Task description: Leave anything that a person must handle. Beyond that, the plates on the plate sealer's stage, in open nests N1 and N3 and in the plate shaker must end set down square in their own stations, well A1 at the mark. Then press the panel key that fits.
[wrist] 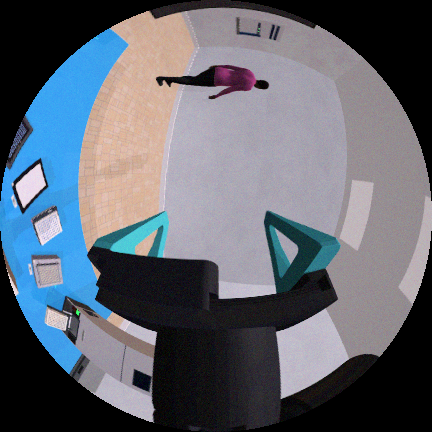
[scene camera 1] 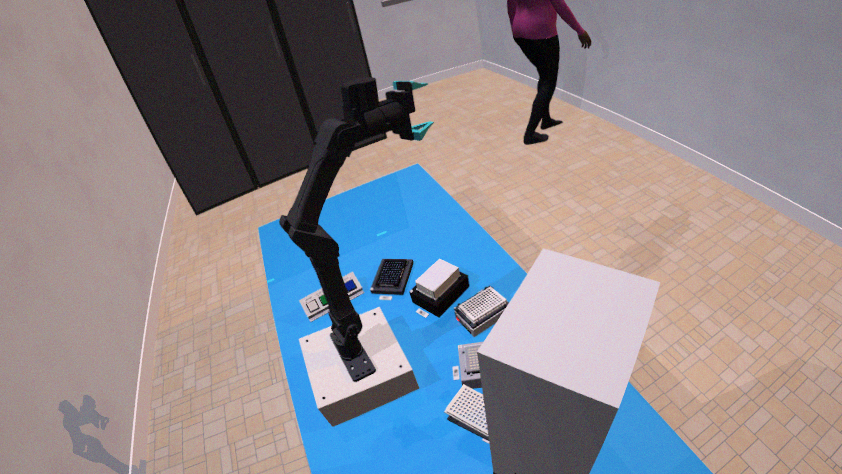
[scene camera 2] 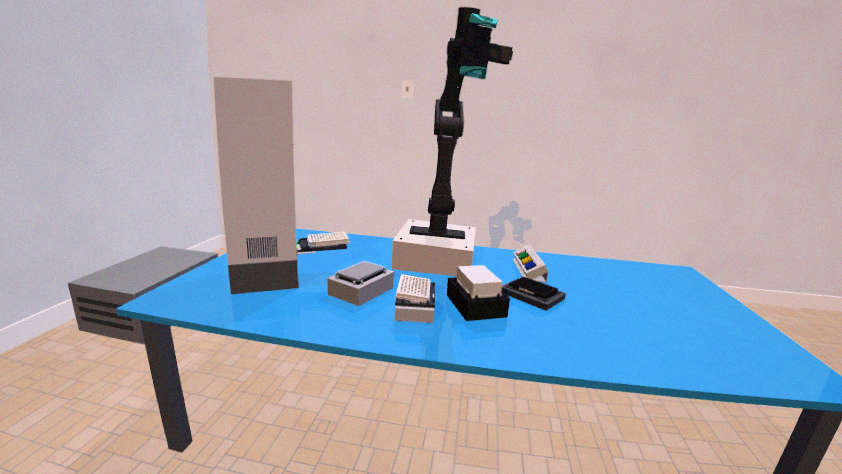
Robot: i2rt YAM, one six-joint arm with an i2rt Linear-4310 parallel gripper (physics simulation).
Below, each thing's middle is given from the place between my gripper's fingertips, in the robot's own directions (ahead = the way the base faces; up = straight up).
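Button panel [scene camera 1: 315, 305]: 390 mm behind my hand, 250 mm to the left of it, 640 mm below it.
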